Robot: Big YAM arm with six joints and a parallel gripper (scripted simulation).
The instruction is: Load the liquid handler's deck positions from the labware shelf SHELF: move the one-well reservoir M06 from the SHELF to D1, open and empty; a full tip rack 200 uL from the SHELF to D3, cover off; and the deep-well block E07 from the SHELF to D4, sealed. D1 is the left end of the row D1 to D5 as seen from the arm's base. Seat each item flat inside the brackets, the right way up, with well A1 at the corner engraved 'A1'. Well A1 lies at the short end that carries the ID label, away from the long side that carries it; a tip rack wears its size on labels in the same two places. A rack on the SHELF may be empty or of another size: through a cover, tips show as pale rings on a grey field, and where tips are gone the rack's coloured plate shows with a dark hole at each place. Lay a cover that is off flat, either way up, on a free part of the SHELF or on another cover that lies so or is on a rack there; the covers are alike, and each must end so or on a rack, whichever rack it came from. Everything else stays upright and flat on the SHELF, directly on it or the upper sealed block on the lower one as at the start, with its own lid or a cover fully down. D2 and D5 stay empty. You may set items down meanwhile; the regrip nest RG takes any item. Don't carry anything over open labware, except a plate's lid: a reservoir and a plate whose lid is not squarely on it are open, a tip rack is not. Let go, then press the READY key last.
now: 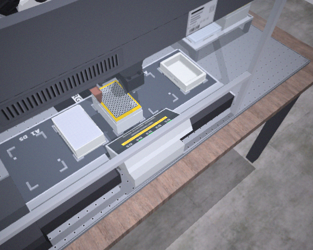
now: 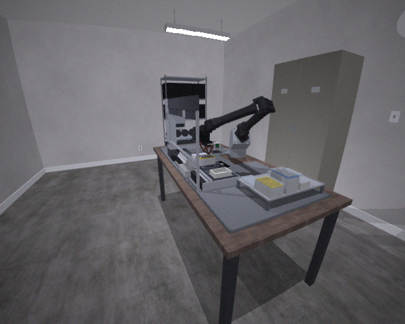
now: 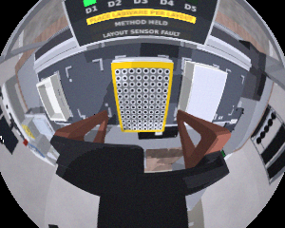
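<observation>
Now: the yellow tip rack 5 cm below my hand and 1 cm to the right of it. Also, from my hand: sealed deep-well block: 12 cm to the right, 7 cm below, 1 cm ahead; upright post: 33 cm to the left, 16 cm ahead, 9 cm above; white one-well reservoir: 25 cm to the left, 8 cm below, 2 cm behind.
</observation>
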